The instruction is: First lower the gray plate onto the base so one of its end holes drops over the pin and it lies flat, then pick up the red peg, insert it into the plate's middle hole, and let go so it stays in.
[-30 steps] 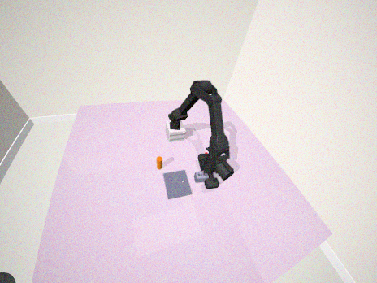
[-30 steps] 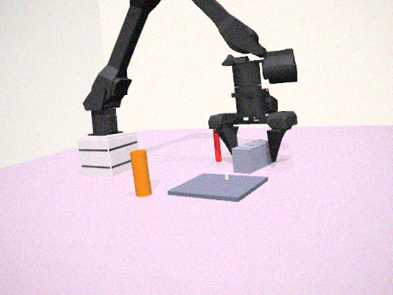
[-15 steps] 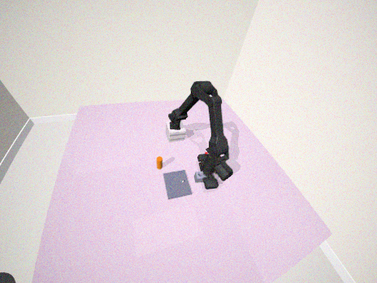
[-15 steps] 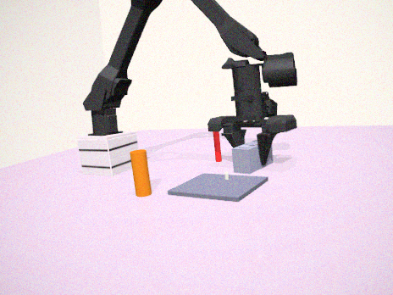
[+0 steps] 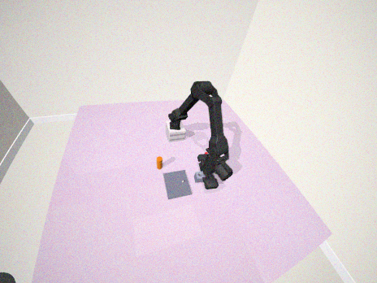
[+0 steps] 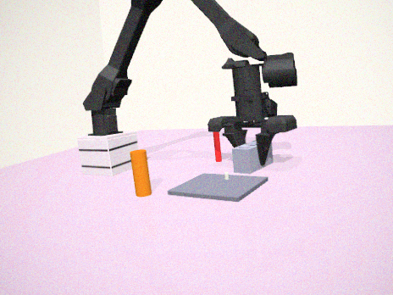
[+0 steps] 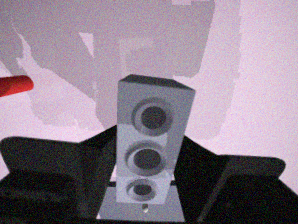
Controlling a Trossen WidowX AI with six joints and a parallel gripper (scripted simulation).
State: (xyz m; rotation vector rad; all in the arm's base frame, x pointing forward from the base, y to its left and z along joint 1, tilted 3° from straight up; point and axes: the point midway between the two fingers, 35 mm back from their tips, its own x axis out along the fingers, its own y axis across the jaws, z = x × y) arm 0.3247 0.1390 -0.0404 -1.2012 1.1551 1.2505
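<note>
Right now the gray base is 13 cm to the right of my gripper tip and 2 cm ahead of it. From my gripper tip the other things lie so: gray plate (3 cm above); then orange cylinder (23 cm to the right, 8 cm behind, 3 cm above); then red peg (12 cm behind, 3 cm to the left, 3 cm above).
</note>
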